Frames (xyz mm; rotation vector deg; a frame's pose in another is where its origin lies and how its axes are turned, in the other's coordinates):
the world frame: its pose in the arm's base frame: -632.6 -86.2 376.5 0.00 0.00 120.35
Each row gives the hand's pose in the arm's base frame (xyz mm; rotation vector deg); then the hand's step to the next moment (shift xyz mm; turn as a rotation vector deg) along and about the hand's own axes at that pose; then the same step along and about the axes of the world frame.
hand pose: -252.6 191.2 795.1 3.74 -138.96 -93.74
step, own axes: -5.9 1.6 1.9 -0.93 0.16 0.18
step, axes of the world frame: 0.0 -6.4 -0.1 -0.13 -0.95 -0.06
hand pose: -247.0 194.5 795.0 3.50 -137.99 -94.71
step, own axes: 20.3 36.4 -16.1 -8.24 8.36 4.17
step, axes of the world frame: 2.7 13.8 42.4 3.06 -10.98 5.02
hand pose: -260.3 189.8 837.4 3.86 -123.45 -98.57
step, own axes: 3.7 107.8 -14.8 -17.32 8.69 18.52
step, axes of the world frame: -1.0 -25.5 105.8 14.81 -22.34 0.40
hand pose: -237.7 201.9 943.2 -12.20 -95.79 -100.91
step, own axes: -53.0 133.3 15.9 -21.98 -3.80 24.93
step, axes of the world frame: -19.0 -117.3 82.0 23.63 -20.77 -11.38
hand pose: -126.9 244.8 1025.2 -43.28 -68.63 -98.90
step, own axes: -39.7 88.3 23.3 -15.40 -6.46 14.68
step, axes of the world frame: -30.6 -94.2 10.2 16.52 -10.57 -10.48
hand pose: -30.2 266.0 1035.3 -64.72 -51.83 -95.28
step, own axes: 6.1 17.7 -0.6 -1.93 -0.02 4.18
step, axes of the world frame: -14.7 -9.3 7.0 2.97 -3.48 -0.52
